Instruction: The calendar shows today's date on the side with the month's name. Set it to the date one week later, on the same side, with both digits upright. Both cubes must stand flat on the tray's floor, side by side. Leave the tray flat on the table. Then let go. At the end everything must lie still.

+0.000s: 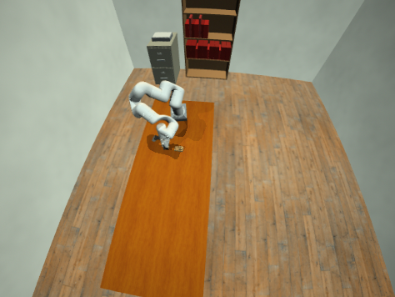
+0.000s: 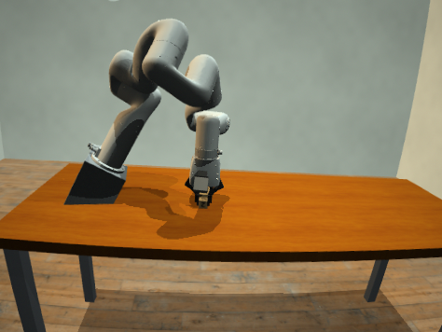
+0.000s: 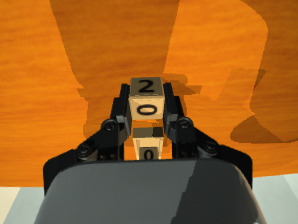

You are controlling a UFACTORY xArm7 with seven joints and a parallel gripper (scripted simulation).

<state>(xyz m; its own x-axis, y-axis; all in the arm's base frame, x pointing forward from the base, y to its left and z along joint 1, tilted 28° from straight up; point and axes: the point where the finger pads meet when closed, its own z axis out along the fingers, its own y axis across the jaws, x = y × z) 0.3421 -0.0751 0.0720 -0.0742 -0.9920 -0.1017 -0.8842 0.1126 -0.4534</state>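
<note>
My gripper is now 11 cm to the right of the wooden tray, 2 cm above it and 1 cm short of it.
</note>
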